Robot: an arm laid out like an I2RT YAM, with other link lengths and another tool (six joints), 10 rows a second.
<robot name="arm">
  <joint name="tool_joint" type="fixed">
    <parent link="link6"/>
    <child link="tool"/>
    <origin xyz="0.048 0.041 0.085" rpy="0 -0.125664 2.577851"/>
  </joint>
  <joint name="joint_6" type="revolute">
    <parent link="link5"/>
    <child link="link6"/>
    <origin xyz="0.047 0 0.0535" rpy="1.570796 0 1.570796"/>
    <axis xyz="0 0 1"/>
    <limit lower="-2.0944" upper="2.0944"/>
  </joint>
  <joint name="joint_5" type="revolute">
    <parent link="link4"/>
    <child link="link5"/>
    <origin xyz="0.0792 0.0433 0.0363" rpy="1.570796 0 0"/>
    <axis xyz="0 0 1"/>
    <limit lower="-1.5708" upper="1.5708"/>
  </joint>
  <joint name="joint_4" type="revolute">
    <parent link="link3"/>
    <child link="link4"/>
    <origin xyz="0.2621 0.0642 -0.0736"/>
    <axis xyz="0 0 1"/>
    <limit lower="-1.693" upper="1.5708"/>
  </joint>
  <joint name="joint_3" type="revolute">
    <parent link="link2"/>
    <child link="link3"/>
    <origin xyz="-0.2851 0 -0.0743" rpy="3.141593 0 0"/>
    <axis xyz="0 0 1"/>
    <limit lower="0" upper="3.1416"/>
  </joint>
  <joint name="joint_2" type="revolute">
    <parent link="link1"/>
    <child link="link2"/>
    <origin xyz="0.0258 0.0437 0.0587" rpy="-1.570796 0 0"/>
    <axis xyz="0 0 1"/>
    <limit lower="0" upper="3.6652"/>
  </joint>
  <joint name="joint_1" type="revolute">
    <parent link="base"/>
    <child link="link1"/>
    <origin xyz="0 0 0.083"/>
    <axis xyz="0 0 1"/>
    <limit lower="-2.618" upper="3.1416"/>
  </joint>
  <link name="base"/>
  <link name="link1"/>
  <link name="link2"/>
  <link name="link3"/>
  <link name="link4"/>
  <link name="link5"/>
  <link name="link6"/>
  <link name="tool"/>
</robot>
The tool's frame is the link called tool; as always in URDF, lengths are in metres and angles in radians.
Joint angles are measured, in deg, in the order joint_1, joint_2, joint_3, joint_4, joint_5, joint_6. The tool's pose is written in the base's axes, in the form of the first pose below.
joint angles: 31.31, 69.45, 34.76, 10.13, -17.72, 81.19
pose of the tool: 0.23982 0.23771 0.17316 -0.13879 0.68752 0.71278 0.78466 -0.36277 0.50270
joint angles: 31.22, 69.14, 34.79, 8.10, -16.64, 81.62
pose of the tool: 0.23784 0.23380 0.16941 -0.10512 0.70279 0.70358 0.78973 -0.37099 0.48856
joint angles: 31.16, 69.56, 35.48, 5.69, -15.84, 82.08
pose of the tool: 0.23684 0.23136 0.16576 -0.06924 0.71833 0.69225 0.79972 -0.37486 0.46897
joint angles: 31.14, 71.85, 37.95, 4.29, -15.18, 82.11
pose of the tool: 0.24490 0.23454 0.16694 -0.05074 0.72961 0.68198 0.80301 -0.37620 0.46222
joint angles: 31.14, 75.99, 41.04, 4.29, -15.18, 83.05
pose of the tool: 0.25757 0.24318 0.16607 -0.02689 0.72990 0.68302 0.81194 -0.38263 0.44085
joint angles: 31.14, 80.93, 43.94, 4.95, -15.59, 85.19
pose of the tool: 0.27032 0.25405 0.16049 0.01454 0.72178 0.69197 0.82669 -0.39798 0.39774
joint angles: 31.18, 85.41, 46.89, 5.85, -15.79, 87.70
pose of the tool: 0.28393 0.26555 0.15696 0.05528 0.70695 0.70510 0.83364 -0.42134 0.35710
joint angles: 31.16, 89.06, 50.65, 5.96, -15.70, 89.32
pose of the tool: 0.29998 0.27644 0.15990 0.07716 0.69385 0.71597 0.83171 -0.44081 0.33755
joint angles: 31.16, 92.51, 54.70, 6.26, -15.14, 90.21
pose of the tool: 0.31861 0.28722 0.16462 0.08400 0.68359 0.72501 0.82239 -0.45842 0.33694
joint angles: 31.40, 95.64, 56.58, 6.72, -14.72, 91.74
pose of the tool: 0.32724 0.29498 0.15712 0.11428 0.67865 0.72551 0.82386 -0.47284 0.31253
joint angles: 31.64, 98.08, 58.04, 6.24, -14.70, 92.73
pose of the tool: 0.33104 0.30031 0.14883 0.14144 0.68076 0.71873 0.83118 -0.47602 0.28730
